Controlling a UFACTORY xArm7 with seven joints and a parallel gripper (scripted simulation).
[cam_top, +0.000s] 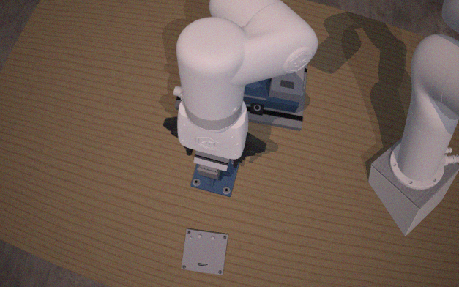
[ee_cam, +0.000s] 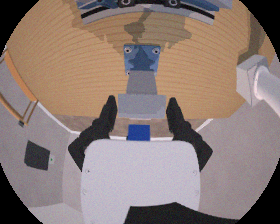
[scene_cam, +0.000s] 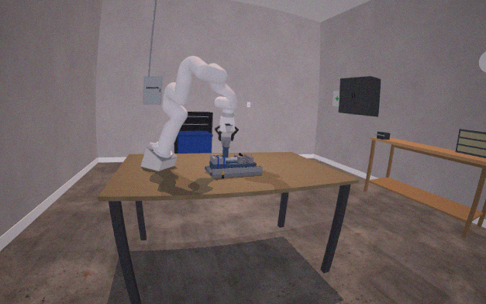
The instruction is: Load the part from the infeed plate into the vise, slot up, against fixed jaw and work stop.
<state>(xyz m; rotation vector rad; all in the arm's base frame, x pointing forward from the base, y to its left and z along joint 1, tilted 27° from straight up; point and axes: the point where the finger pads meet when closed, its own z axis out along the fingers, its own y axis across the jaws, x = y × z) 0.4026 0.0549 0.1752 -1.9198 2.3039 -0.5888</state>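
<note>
The part lies 1 cm to the left of my hand and 1 cm below it. From my hand the other things lie so: work stop post: 2 cm ahead, 15 cm to the right, 11 cm below; then work stop: 1 cm ahead, 18 cm to the right, 8 cm below; then moving jaw: 3 cm behind, 22 cm to the right, 9 cm below.
</note>
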